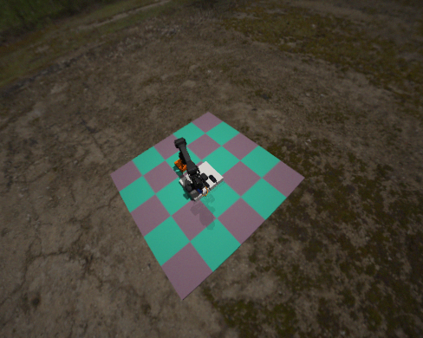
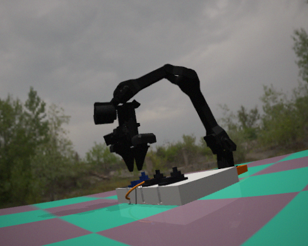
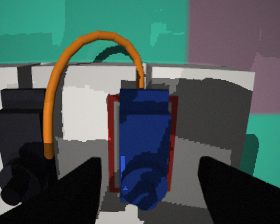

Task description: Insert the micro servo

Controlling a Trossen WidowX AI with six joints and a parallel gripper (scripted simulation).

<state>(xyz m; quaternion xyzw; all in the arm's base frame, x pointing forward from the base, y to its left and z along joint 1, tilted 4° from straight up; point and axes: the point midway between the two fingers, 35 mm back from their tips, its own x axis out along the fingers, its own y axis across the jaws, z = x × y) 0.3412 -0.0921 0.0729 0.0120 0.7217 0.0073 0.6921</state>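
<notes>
Now: gripper tip 120 mm past the white deck, 80 mm to the right of it and 70 mm above it.
</notes>
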